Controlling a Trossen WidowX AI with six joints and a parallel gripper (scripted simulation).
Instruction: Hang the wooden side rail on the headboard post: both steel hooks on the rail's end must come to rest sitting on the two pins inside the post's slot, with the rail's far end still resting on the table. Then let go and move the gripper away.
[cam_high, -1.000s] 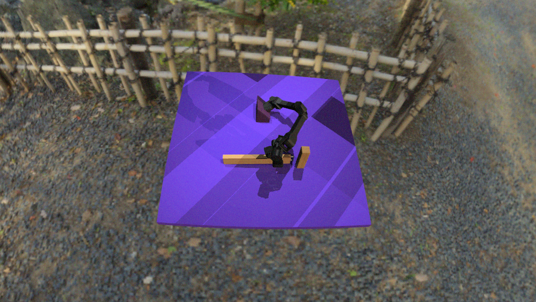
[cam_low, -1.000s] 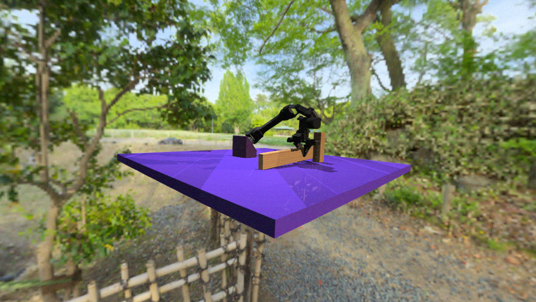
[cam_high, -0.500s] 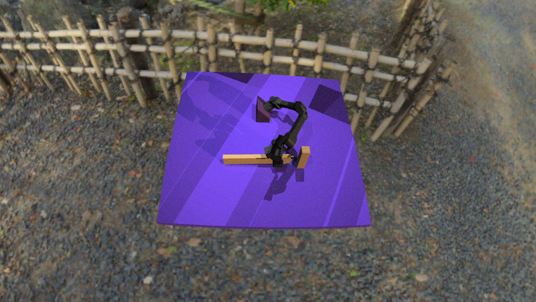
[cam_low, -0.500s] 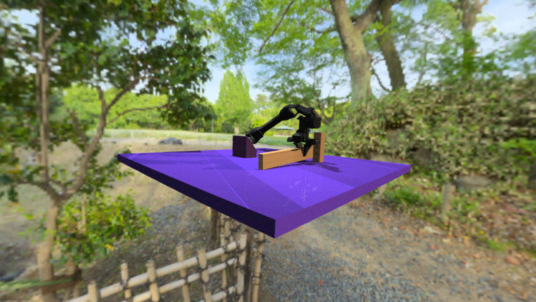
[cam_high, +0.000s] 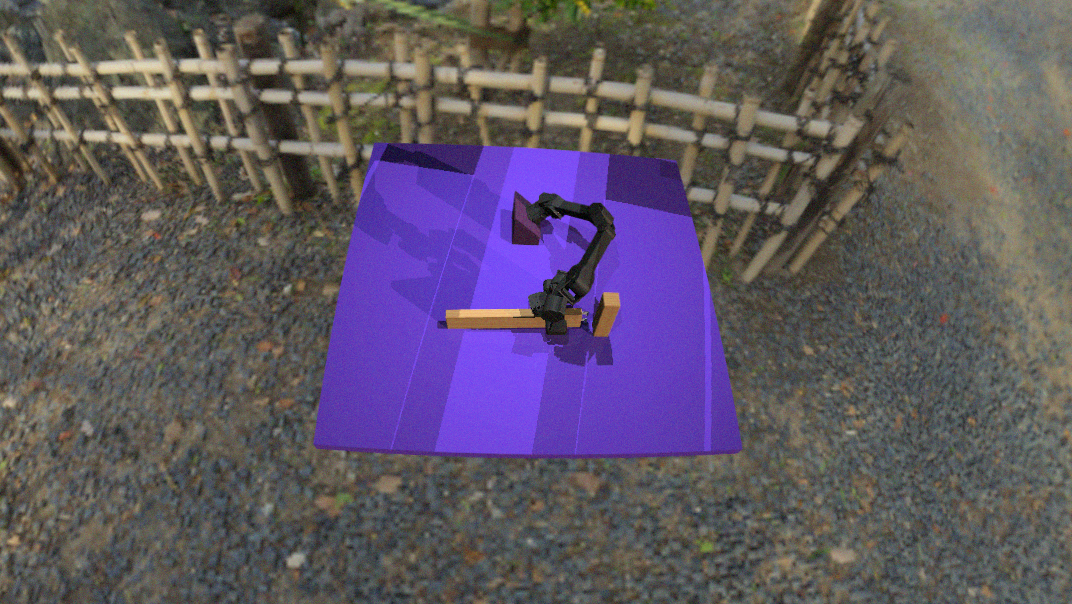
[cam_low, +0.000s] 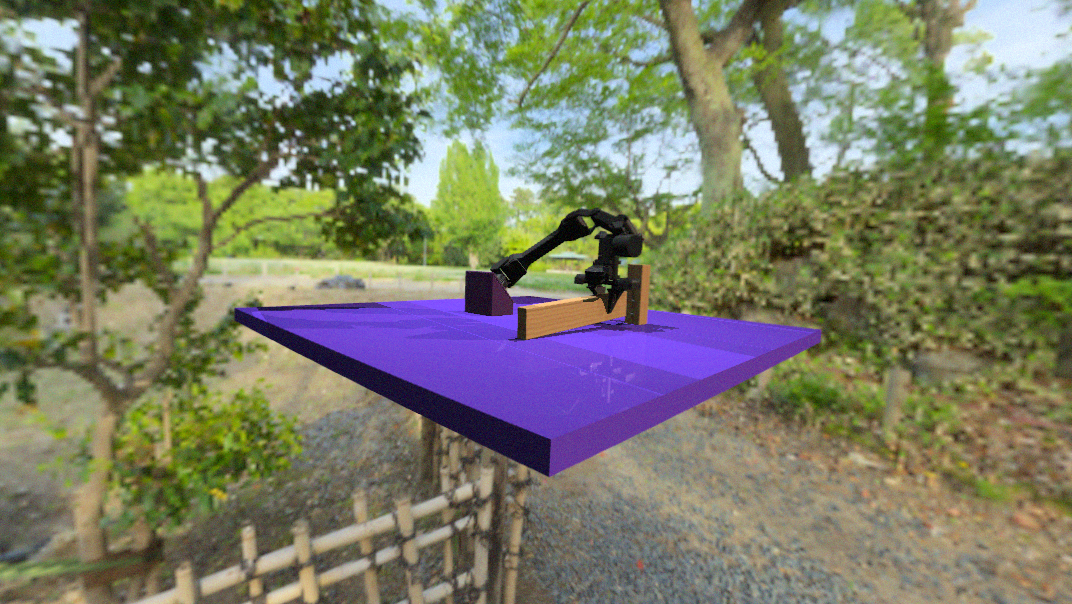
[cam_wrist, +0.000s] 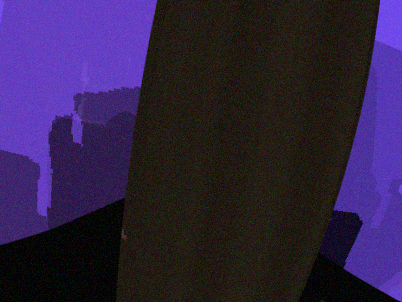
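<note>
My gripper tip is now 160 mm to the right of the wooden headboard post, 40 mm below it and 20 mm short of it.
</note>
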